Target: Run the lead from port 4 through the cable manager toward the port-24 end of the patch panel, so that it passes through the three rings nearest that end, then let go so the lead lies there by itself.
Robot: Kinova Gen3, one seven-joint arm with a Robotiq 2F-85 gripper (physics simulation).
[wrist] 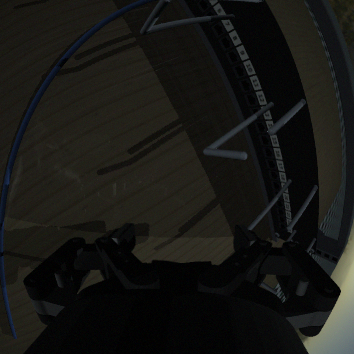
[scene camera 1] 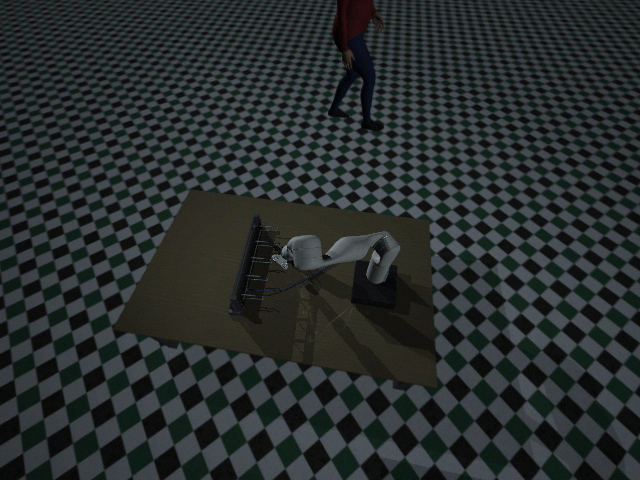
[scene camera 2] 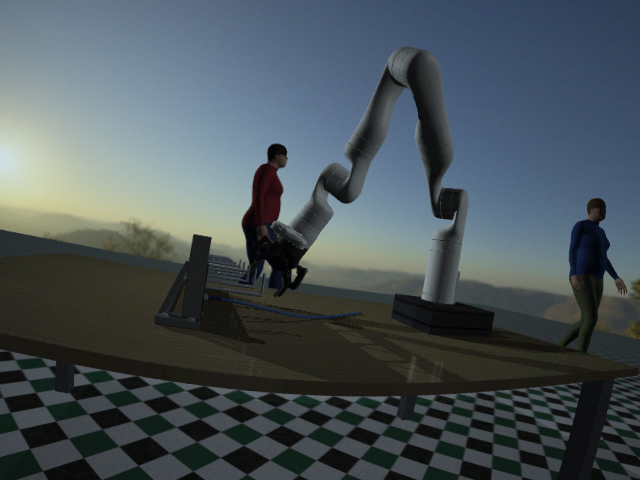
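Note:
The blue lead [scene camera 1: 294, 284] [scene camera 2: 294, 313] [wrist: 6, 185] leaves the patch panel [scene camera 1: 245, 263] [scene camera 2: 196, 279] [wrist: 280, 65] near its low-number end and curves out towards the robot base. Its free end is apart from the panel and the gripper. The cable manager's thin grey rings [wrist: 240, 127] stick out along the panel's front. The lead lies outside the rings near the port-24 end; whether it passes through the first ring is unclear. My gripper [scene camera 2: 266, 279] [wrist: 183, 235] is open and empty, low beside the rings, with the lead left of it in the wrist view.
The panel stands upright on the wooden table [scene camera 1: 191, 232] [scene camera 2: 103, 289], with a brace behind it. The dark robot base [scene camera 1: 373, 297] [scene camera 2: 439, 316] is at the table's right part. A person in red [scene camera 1: 356, 46] [scene camera 2: 264, 201] and one in blue [scene camera 2: 589, 242] stand beyond the table.

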